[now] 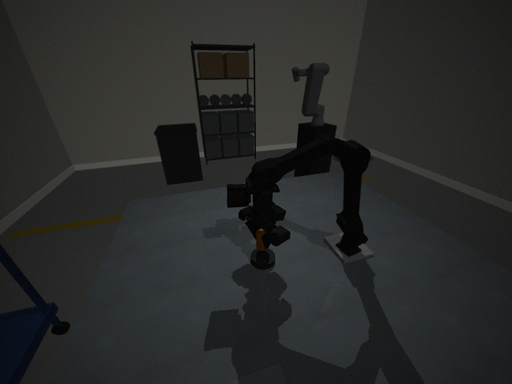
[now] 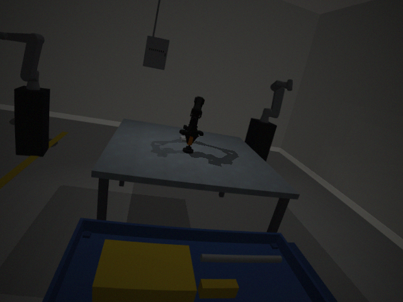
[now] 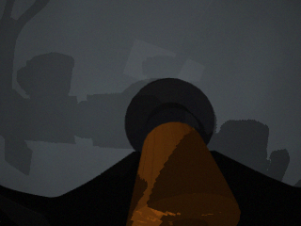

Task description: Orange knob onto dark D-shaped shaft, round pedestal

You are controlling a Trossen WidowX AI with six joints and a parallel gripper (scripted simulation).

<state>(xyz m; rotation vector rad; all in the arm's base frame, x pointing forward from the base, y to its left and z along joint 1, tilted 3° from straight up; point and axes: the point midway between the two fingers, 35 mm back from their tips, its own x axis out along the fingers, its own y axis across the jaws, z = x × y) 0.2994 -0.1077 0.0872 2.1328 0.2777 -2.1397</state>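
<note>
The orange knob lies 2 cm above my gripper tip. Also, from my gripper tip: dark round pedestal (4 cm below).
</note>
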